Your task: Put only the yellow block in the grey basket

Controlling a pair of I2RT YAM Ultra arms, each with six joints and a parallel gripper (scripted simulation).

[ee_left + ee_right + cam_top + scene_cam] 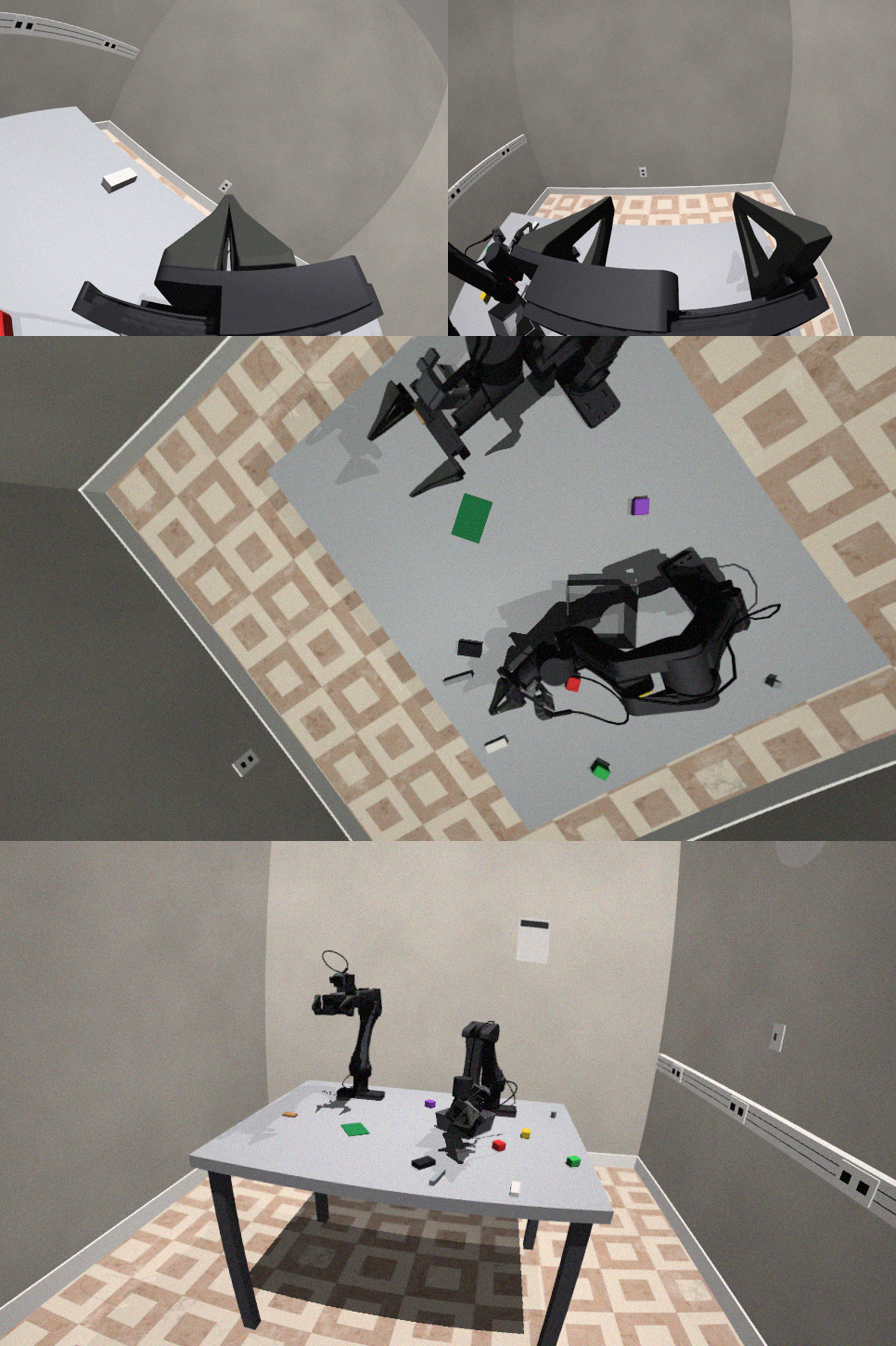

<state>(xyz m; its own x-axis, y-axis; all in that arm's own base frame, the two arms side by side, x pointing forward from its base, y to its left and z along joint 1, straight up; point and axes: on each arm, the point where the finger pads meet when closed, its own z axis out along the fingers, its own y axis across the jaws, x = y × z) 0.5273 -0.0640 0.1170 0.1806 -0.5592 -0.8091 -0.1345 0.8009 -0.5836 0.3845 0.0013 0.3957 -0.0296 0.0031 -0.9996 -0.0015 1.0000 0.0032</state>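
My left gripper is now 31 cm past the yellow block, 16 cm to the right of it and 12 cm above it. Also, from my left hand: red block: 18 cm behind, 8 cm to the left, 12 cm below; green card: 18 cm behind, 41 cm to the right, 13 cm below; grey basket: 32 cm behind, 5 cm to the right, 12 cm below.
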